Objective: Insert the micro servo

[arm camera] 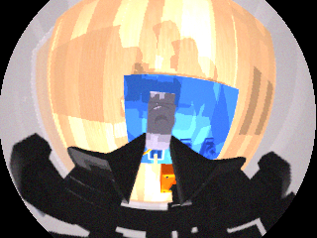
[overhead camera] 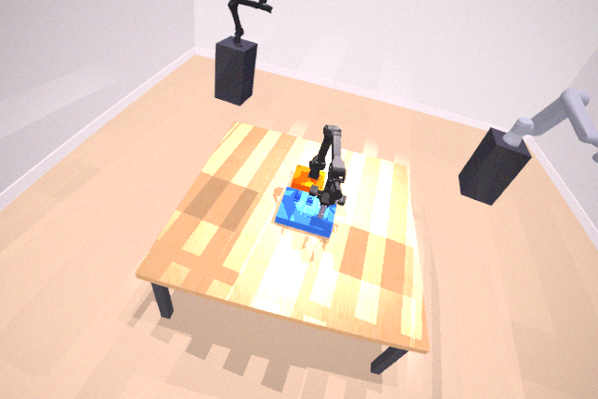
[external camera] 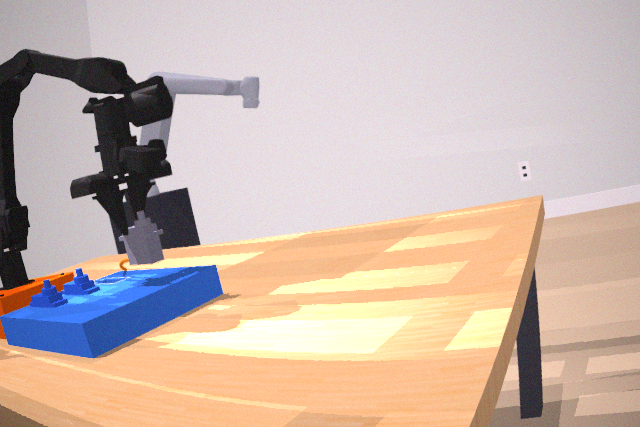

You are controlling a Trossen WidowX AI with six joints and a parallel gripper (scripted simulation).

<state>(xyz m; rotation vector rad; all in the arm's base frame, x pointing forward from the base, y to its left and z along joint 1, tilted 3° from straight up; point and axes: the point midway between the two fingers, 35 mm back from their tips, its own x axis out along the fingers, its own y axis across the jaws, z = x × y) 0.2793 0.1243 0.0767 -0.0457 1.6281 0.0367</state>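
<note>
My gripper tip is now 100 mm above the blue deck, 70 mm to the left of it and 20 mm short of it.
</note>
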